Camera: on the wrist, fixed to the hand. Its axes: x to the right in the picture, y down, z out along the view.
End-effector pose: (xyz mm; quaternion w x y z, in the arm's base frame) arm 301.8 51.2 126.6 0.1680 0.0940 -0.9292 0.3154
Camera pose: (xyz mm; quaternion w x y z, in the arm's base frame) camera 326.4 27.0 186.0 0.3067 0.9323 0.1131 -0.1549
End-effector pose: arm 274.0 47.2 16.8 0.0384 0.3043 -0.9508 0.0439
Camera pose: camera 309.1 2.7 55.7 0.0330 0.9469 0.3190 -0.0219
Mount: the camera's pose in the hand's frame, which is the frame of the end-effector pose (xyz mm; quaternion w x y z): 1.0 -58.8 -35.5 0.0148 -0.0195 0.0046 0.9997
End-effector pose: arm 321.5 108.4 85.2 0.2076 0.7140 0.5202 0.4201
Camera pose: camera 259.2 126.2 62.4 0.4054 -0.5246 0.7133 -0.2272
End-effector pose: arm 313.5 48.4 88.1 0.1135 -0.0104 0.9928 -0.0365
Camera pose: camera 305.2 -7.8 126.8 0.0334 0.9903 0.0263 0.1322
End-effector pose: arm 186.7 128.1 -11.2 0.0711 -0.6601 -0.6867 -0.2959
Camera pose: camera 120.4 113.9 -0.2 0.2872 -0.6963 0.6559 0.0503
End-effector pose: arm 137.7 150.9 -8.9 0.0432 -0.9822 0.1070 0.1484
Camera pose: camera 161.8 203.8 27.7 0.1674 -0.0909 -0.9808 -0.0430
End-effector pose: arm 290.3 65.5 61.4 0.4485 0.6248 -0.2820 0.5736
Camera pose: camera 325.0 122.8 46.3 0.5533 0.2840 0.6379 -0.4542
